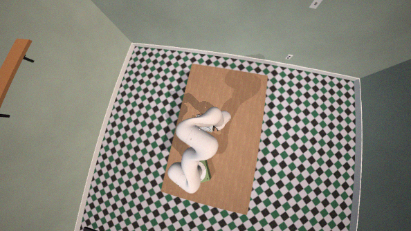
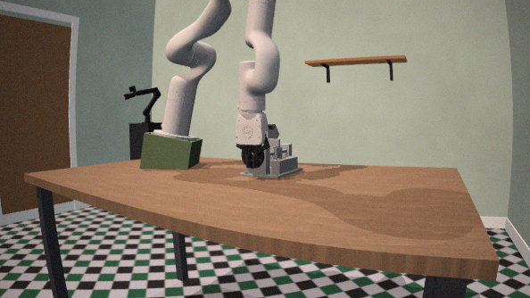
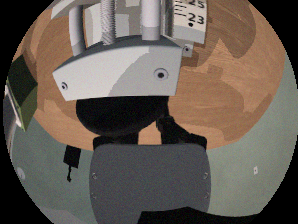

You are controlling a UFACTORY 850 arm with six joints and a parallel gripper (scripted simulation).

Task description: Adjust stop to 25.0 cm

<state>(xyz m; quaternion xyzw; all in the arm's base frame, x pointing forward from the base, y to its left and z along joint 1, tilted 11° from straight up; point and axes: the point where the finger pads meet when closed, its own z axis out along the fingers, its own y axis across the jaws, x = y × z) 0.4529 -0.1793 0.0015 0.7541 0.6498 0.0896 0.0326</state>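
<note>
Right now the handwheel is 2 cm to the left of my hand.
</note>
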